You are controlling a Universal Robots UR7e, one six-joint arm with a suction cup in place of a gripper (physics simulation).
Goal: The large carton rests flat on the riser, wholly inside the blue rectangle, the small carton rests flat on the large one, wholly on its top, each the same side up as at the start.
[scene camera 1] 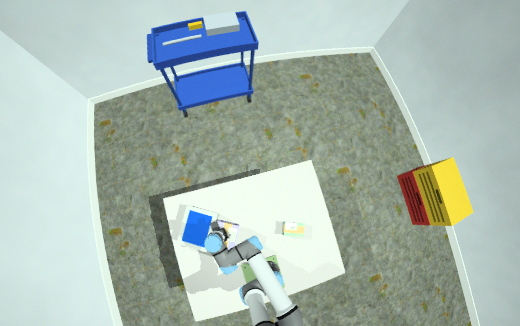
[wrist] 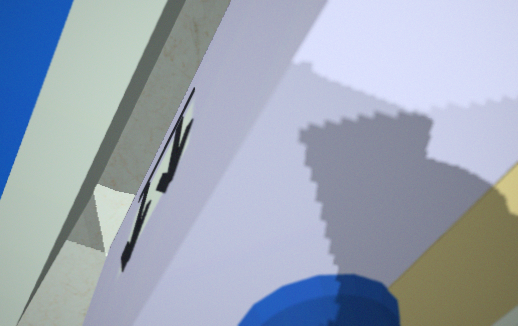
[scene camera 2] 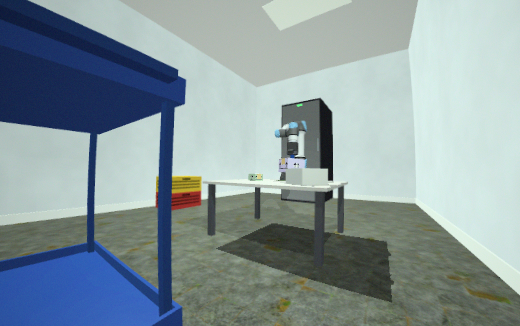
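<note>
The large lilac carton [scene camera 1: 233, 232] [scene camera 2: 284, 165] [wrist: 225, 215] hangs level from my suction cup [scene camera 2: 292, 156] [wrist: 325, 305], which is on its top face; in scene camera 1 the wrist hides the cup. The carton is above the table, beside the white riser [scene camera 1: 215, 217] [scene camera 2: 307, 176] [wrist: 80, 100], and a gap shows between them in the wrist view. The riser hides part of the carton in scene camera 2. The blue rectangle [scene camera 1: 196, 227] [wrist: 25, 65] lies on the riser's top, with no carton on it. The small green-and-orange carton [scene camera 1: 294, 230] [scene camera 2: 255, 177] rests on the table, apart from the riser.
The white table [scene camera 1: 270, 195] [scene camera 2: 230, 184] carries these things. A green plate [scene camera 1: 248, 272] lies by the arm base. A blue cart [scene camera 1: 210, 56] [scene camera 2: 166, 200], yellow crate [scene camera 1: 457, 192] [scene camera 2: 179, 184] and red crate [scene camera 1: 410, 197] [scene camera 2: 179, 201] stand away from the table. A dark cabinet [scene camera 2: 326, 135] stands behind.
</note>
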